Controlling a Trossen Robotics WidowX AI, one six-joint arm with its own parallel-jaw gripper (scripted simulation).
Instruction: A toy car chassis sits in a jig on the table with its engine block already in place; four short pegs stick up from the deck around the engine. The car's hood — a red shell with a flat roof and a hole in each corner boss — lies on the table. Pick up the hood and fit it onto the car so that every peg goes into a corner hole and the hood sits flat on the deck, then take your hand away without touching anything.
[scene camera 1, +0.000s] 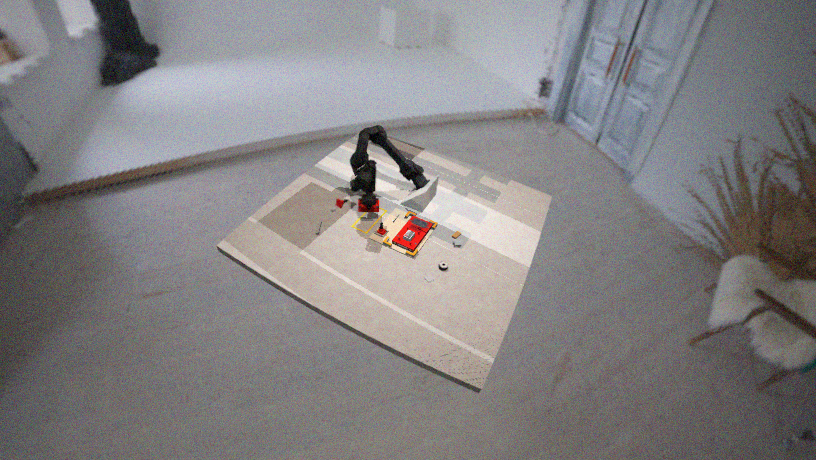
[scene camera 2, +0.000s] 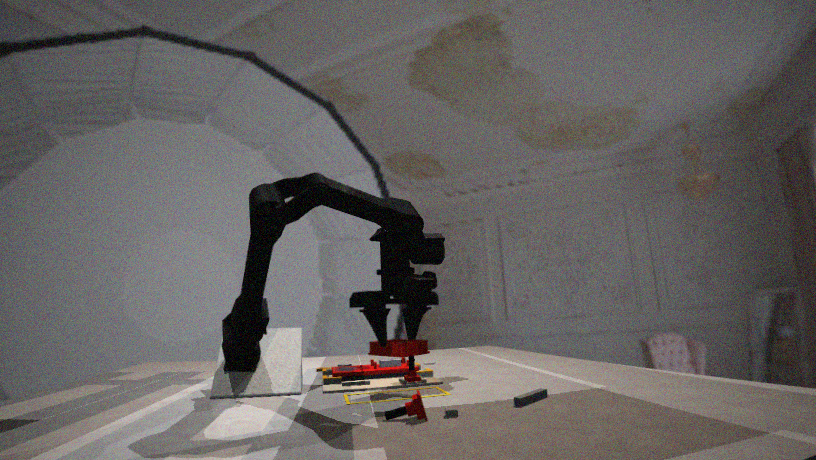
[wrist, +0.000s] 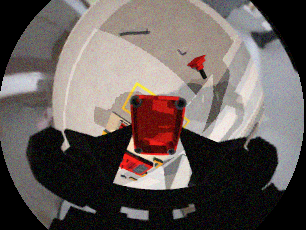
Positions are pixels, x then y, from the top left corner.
Scene:
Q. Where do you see my gripper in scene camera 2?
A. At 398, 345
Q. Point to my gripper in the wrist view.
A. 156, 129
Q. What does my gripper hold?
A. A red hood.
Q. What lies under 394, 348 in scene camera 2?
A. A red hood.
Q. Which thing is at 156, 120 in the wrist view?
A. A red hood.

